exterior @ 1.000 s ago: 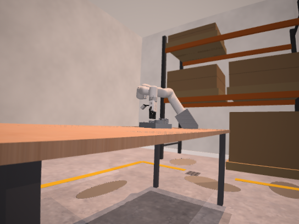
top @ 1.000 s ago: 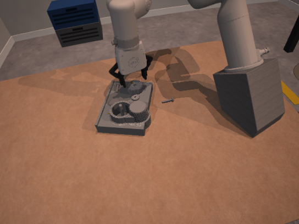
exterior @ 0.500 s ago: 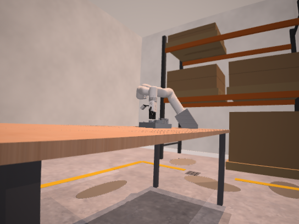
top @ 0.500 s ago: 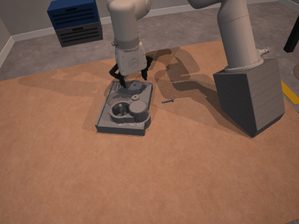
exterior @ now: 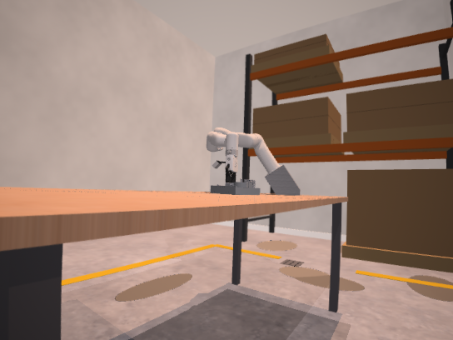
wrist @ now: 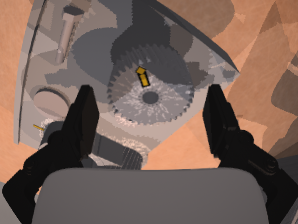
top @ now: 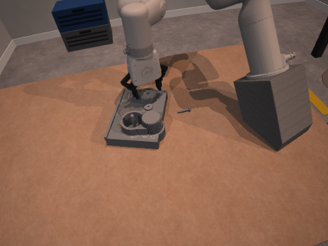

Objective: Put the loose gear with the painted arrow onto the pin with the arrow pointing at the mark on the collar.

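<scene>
Right now my hand is 2 cm above the gear. The rest, counted from my hand: bolt: 12 cm behind, 7 cm to the left, 7 cm below.
</scene>
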